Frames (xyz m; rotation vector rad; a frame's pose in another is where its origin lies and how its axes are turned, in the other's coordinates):
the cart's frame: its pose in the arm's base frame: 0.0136 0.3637 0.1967 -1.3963 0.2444 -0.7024
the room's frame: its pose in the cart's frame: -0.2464 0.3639 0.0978 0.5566 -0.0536 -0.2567
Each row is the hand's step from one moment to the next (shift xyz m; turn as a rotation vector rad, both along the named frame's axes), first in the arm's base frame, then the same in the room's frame.
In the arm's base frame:
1: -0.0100 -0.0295 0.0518 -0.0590 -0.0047 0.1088
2: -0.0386 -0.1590 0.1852 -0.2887 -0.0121 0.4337
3: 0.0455 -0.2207 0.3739 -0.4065 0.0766 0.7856
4: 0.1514 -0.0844 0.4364 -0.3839 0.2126 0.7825
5: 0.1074 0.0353 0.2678 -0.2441 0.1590 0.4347
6: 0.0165 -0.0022 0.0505 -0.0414 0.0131 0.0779
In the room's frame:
1: 0.0350 -0.0486 0.0078 0.0151 -0.1117 0.0513
2: 0.1545 -0.1925 -0.0130 0.0211 -0.4817 0.1978
3: 0.3353 -0.2690 0.0761 0.0581 -0.7585 0.4578
4: 0.3558 -0.1900 0.2405 -0.0075 -0.6984 0.5631
5: 0.1773 -0.0793 0.2163 -0.0483 -0.3975 0.3369
6: 0.0361 -0.0204 0.0333 0.0018 -0.0743 0.0493

